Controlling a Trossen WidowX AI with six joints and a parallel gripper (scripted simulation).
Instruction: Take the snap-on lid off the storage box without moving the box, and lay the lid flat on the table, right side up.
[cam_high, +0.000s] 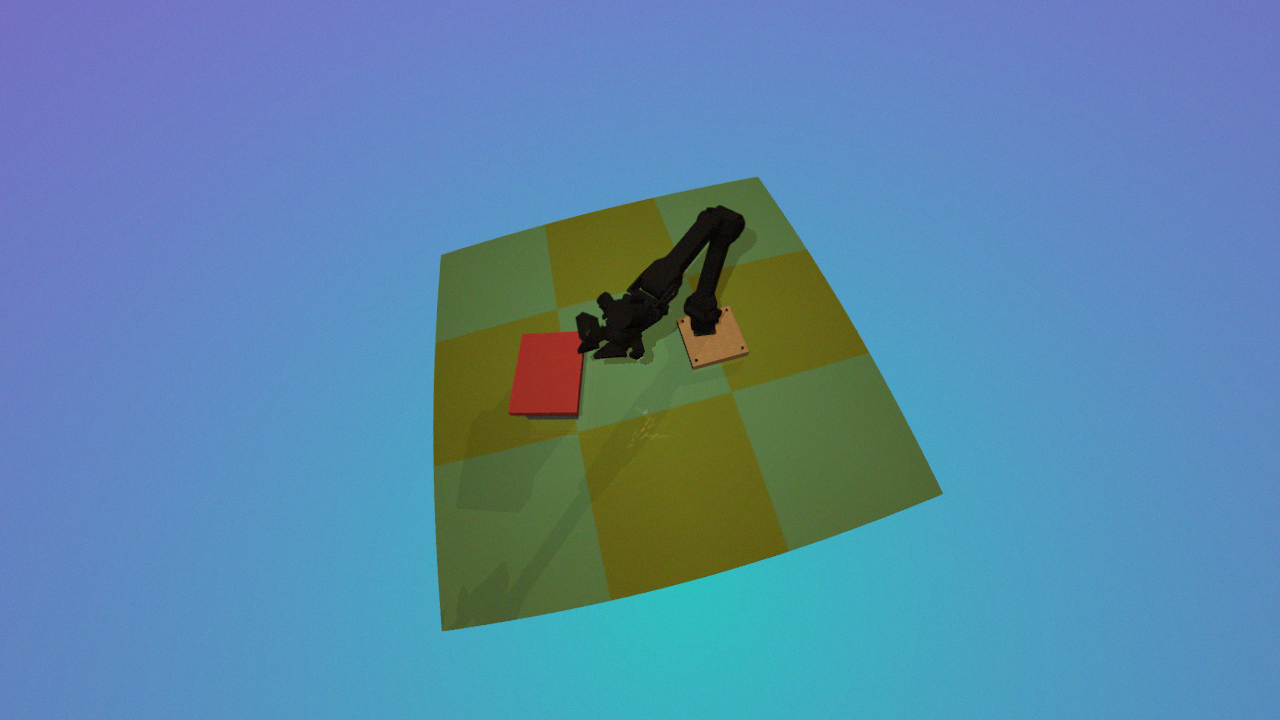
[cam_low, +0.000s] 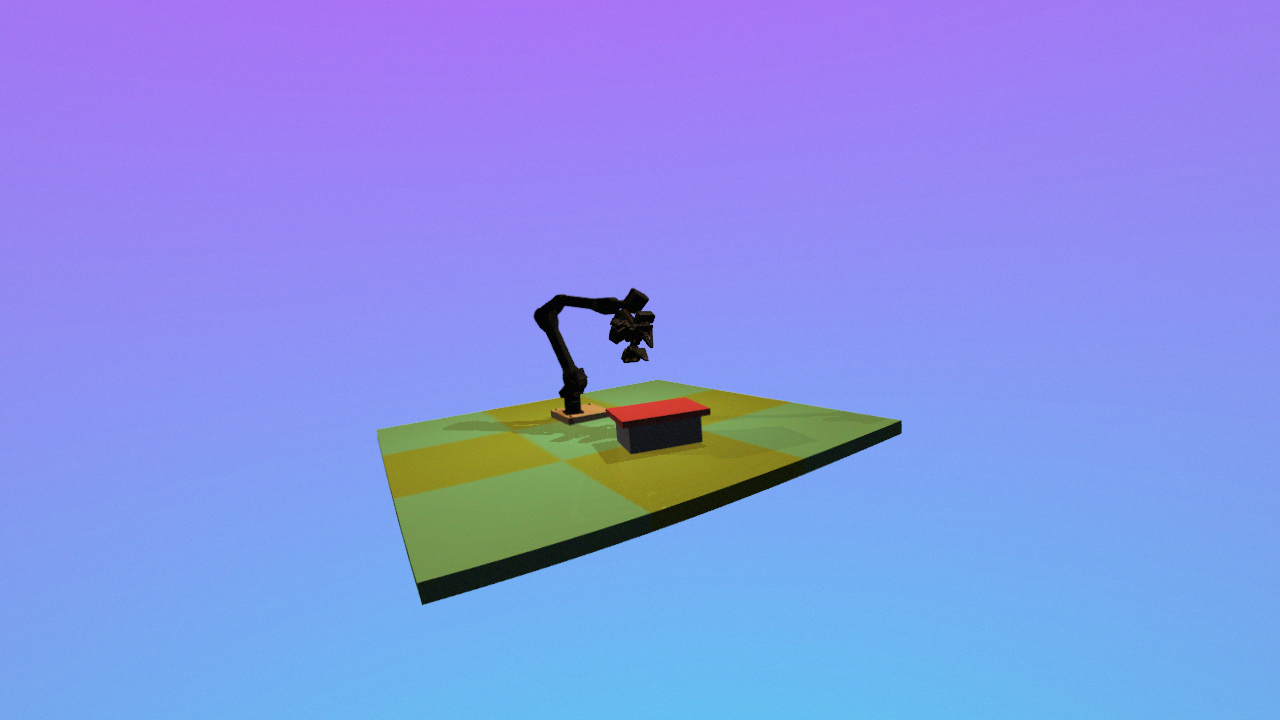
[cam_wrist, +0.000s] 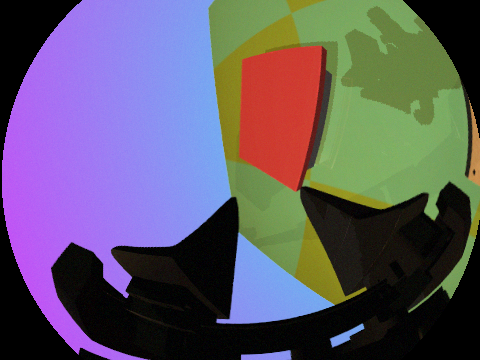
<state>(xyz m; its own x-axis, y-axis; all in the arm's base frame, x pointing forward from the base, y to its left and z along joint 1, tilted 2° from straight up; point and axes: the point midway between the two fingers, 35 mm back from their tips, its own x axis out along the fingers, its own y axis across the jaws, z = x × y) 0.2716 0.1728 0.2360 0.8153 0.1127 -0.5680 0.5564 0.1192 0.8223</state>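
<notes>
Right now my gripper tip is 140 mm short of the red lid, 50 mm to the left of it and 140 mm above it. From my gripper tip the other things lie so: storage box 140 mm ahead, 50 mm to the right, 190 mm below.
</notes>
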